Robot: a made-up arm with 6 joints.
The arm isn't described. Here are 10 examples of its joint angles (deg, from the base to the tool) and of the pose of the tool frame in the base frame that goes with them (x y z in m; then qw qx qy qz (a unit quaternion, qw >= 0)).
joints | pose
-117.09 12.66 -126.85 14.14 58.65 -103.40 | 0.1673 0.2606 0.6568 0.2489 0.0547 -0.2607 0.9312
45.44 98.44 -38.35 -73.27 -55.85 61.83 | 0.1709 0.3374 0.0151 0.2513 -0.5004 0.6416 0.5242
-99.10 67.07 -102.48 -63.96 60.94 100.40 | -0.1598 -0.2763 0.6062 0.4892 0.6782 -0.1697 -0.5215
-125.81 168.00 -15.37 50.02 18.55 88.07 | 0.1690 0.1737 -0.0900 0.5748 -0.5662 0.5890 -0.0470
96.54 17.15 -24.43 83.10 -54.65 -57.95 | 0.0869 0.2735 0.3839 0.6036 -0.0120 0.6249 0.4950
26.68 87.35 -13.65 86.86 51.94 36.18 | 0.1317 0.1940 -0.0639 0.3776 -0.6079 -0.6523 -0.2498
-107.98 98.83 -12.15 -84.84 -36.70 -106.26 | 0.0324 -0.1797 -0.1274 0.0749 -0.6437 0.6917 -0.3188
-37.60 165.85 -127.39 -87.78 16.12 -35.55 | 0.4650 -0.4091 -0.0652 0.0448 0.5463 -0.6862 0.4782
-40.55 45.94 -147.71 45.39 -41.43 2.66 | -0.3024 0.1688 0.7378 0.8848 -0.0886 -0.4475 0.0948
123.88 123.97 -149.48 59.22 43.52 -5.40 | -0.3699 0.3966 0.5243 0.1437 0.5855 -0.3535 -0.7153
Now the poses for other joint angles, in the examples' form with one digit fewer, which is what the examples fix.
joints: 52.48 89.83 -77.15 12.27 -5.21 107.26
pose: 0.327 0.422 0.324 0.055 0.405 0.599 0.689
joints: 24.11 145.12 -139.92 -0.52 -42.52 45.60
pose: 0.578 0.260 0.378 0.752 0.071 0.398 0.521
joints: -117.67 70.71 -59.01 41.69 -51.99 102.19
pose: -0.266 -0.343 0.409 0.869 0.217 -0.443 -0.021
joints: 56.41 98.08 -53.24 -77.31 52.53 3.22
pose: 0.316 0.272 0.058 0.228 -0.698 0.523 -0.431
